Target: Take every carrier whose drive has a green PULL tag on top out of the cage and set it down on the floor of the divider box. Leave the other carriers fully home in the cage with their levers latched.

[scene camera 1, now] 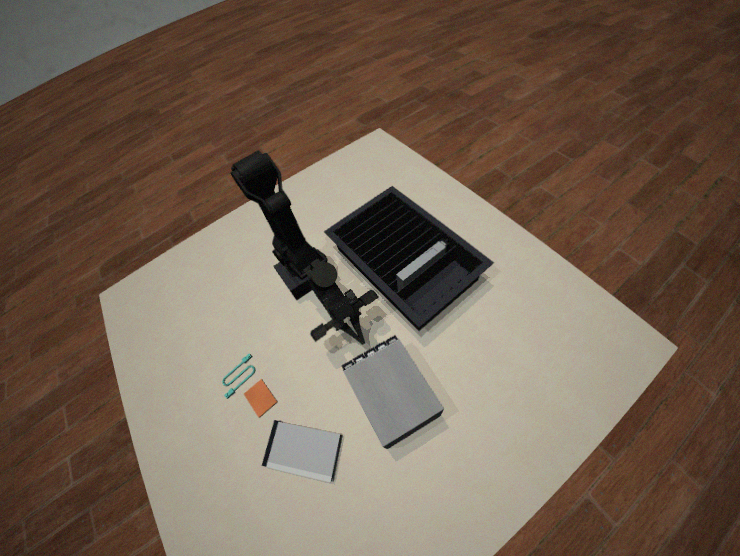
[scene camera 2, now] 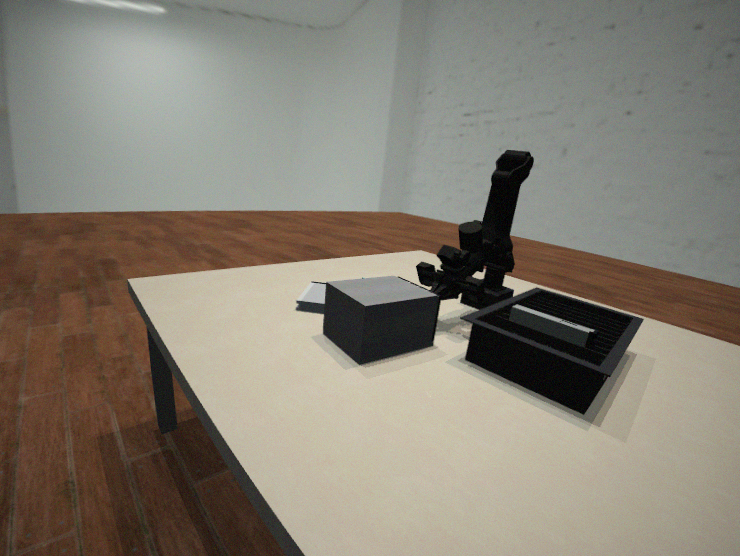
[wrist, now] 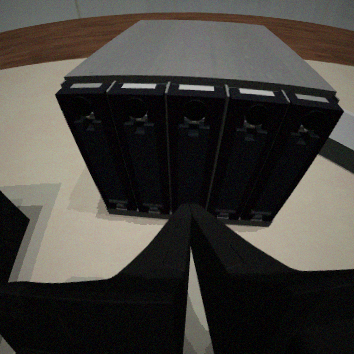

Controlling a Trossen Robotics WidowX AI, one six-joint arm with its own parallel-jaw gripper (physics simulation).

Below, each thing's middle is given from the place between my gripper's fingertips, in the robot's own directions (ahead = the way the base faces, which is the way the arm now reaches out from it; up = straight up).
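Measuring from my hand, I find the grey flat drive (scene camera 1: 312, 453) 6 cm below, 11 cm ahead and 26 cm to the right. The black divider box (scene camera 2: 569, 374) is 4 cm lower than my hand, 17 cm behind it and 25 cm to the left of it.
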